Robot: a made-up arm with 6 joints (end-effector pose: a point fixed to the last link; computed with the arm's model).
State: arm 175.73 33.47 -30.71 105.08 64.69 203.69
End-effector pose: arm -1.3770 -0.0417 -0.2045 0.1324 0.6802 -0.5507 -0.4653
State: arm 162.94 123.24 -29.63 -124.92 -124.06 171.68
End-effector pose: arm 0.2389 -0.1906 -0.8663 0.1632 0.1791 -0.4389 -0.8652
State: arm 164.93 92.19 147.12 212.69 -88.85 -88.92
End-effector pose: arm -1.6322 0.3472 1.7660 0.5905 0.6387 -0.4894 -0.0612
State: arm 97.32 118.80 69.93 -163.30 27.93 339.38
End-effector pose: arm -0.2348 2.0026 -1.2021 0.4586 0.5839 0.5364 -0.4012
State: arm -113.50 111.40 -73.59 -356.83 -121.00 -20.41
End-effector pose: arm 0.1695 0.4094 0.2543 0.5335 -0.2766 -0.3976 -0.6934
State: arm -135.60 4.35 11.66 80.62 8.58 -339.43
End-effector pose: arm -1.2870 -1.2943 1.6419 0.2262 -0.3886 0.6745 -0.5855
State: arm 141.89 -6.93 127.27 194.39 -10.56 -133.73
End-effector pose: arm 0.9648 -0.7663 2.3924 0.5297 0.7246 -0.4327 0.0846
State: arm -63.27 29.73 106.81 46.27 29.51 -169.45
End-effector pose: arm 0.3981 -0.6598 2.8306 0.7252 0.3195 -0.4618 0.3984
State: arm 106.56 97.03 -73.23 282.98 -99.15 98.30
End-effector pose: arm -0.0324 -0.4482 -0.0048 0.1336 0.0641 -0.9806 -0.1285
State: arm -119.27 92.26 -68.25 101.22 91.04 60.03
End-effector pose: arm 0.3167 0.2340 -0.1810 0.9670 0.0654 -0.1127 -0.2187
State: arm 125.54 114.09 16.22 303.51 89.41 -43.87
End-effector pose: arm -0.4348 0.8455 -1.4389 0.7891 0.2407 0.2139 0.5230
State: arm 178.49 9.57 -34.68 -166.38 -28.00 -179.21
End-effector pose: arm -1.5855 0.0235 0.2971 0.0579 0.1412 0.1007 -0.9831
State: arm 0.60 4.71 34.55 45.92 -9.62 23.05
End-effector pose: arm 1.5915 -0.0032 2.2190 0.8157 -0.5402 -0.1349 -0.1571
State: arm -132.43 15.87 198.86 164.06 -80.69 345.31
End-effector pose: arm 0.7280 0.8627 0.9293 0.6562 -0.0844 0.6909 0.2912
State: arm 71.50 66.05 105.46 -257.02 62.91 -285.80
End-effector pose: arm 0.5300 2.0354 1.8479 0.0256 0.4049 0.8866 0.2223
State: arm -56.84 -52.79 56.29 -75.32 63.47 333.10
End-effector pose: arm -0.7922 0.9512 2.3940 0.1258 0.1528 -0.8937 0.4027
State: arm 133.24 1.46 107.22 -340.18 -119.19 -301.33
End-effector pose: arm 0.1795 -0.1195 2.6776 0.4267 -0.3311 -0.3165 0.7798
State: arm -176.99 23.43 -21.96 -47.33 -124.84 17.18
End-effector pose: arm -1.4751 -0.1773 0.2642 0.3931 0.8714 -0.2708 -0.1129
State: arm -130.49 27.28 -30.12 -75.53 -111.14 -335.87
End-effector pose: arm -0.7791 -1.1422 0.0518 0.4752 0.8628 -0.1723 0.0084
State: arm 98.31 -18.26 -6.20 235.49 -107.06 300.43
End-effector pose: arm -0.3055 1.1913 1.7727 0.3391 0.1554 -0.8553 -0.3596
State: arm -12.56 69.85 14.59 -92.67 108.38 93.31
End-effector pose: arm 1.7937 -0.5600 -0.3862 0.4174 -0.3424 0.3484 -0.7662
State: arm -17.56 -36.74 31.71 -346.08 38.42 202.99
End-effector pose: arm 0.0049 0.0243 2.7257 0.3481 0.5207 -0.2723 0.7304
